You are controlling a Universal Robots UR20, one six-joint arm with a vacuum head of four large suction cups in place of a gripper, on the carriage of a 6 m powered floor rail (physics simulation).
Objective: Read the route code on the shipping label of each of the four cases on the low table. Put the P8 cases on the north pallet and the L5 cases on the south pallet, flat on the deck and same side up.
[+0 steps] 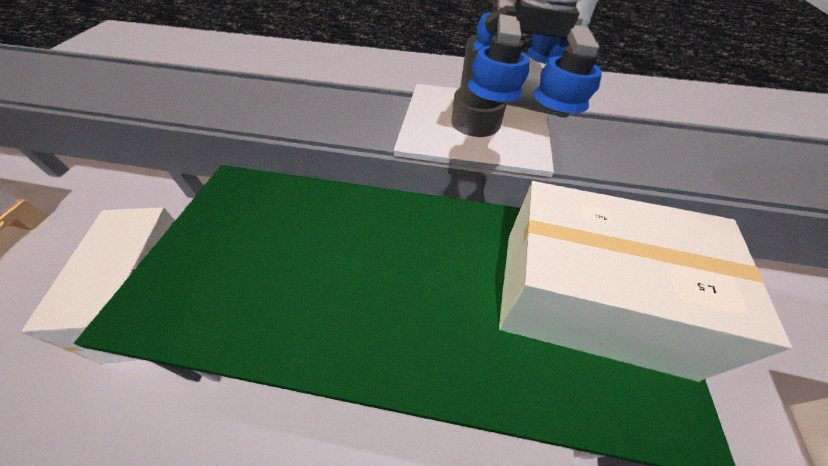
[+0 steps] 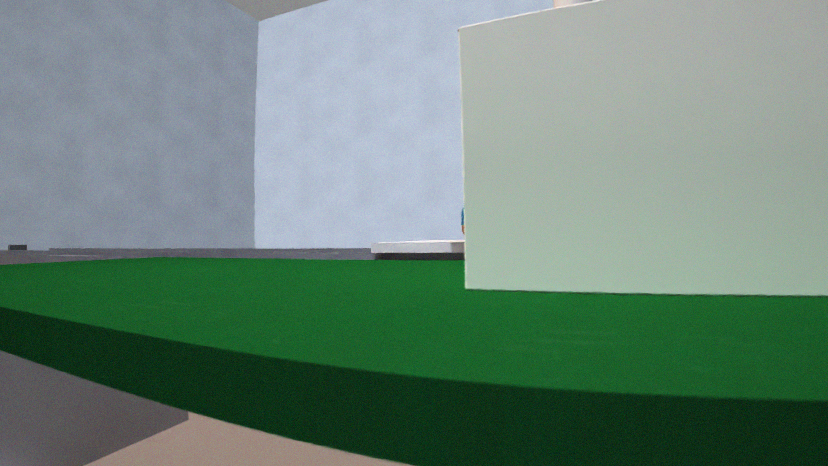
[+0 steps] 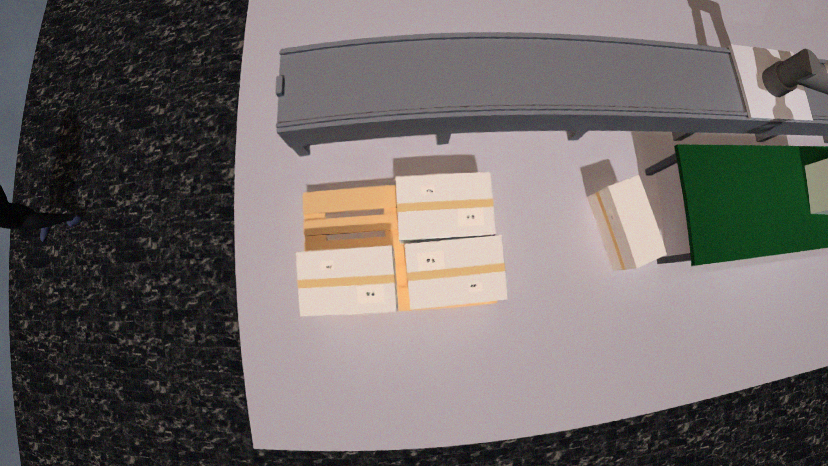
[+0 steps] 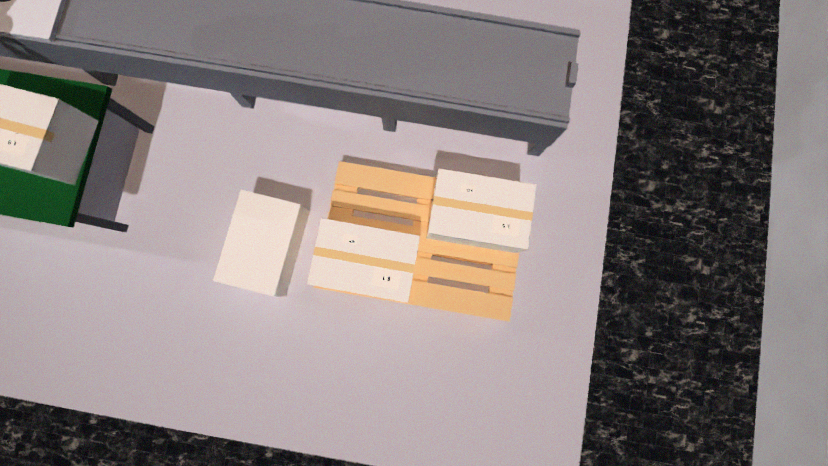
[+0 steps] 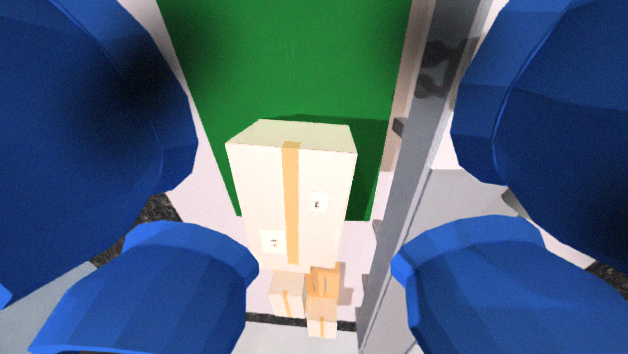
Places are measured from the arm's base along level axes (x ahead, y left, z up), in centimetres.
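Where they show: hand, tool point: (image 5: 322, 205); arm's base, link origin: (image 1: 476, 122) (image 3: 773, 82).
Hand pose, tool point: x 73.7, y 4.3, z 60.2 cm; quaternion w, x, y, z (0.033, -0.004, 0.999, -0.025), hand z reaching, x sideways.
Observation:
Each offset is from my tool point to the centre of the thing. Level surfaces: height alone.
My suction head (image 1: 534, 72) is open and holds nothing; it hangs high over the rail side of the green table {dz -64.2 cm} (image 1: 347, 277) (image 2: 231, 301) (image 3: 747, 202) (image 5: 300, 60). An L5 case {dz -50.0, dx +13.0, dy +39.1 cm} (image 1: 625, 289) (image 2: 637, 150) (image 4: 20, 153) (image 5: 315, 175) lies flat, label up, at the table's south end. One case {dz -98.5, dx +23.2, dy -143.7 cm} (image 1: 98, 266) (image 3: 637, 222) lies on its side on the floor north of the table. Another case {dz -104.7, dx +45.7, dy +158.7 cm} (image 4: 257, 243) lies blank face up on the floor by the south pallet (image 4: 463, 307). That pallet bears two flat cases. The north pallet (image 3: 347, 201) bears three flat cases.
The grey floor rail (image 1: 231, 107) (image 3: 492, 75) (image 4: 318, 52) runs behind table and pallets, with the white carriage plate (image 1: 417, 136) (image 3: 744, 63) beside the table. Bare deck shows at the north pallet's back left and the south pallet's back left and front right. A person's legs (image 3: 23, 215) show at the far left.

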